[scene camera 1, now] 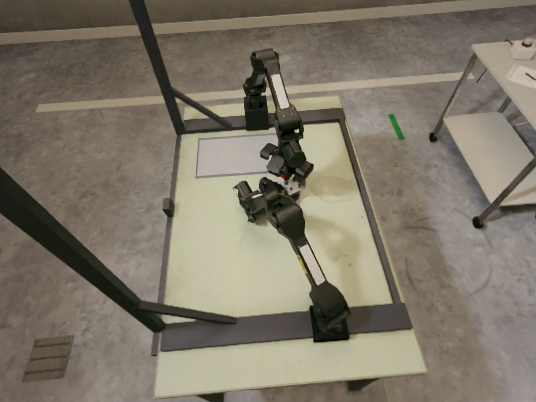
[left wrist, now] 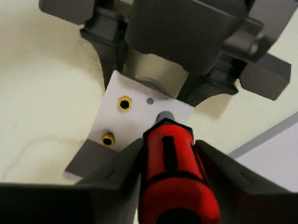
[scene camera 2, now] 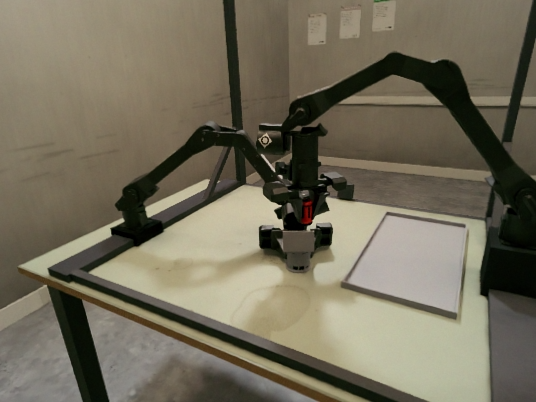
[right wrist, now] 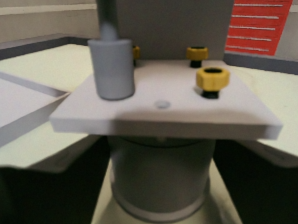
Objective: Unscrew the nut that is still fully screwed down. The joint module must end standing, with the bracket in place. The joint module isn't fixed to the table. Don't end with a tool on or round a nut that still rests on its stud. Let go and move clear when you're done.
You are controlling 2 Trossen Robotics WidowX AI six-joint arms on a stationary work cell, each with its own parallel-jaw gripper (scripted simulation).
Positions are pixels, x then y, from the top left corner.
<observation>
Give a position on a shallow grey tray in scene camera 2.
418, 260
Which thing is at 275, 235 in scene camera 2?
My right gripper.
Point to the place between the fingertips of my right gripper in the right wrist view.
159, 132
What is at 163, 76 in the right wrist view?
A pale bracket.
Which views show my left gripper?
Scene camera 1, the left wrist view and scene camera 2 only.
</observation>
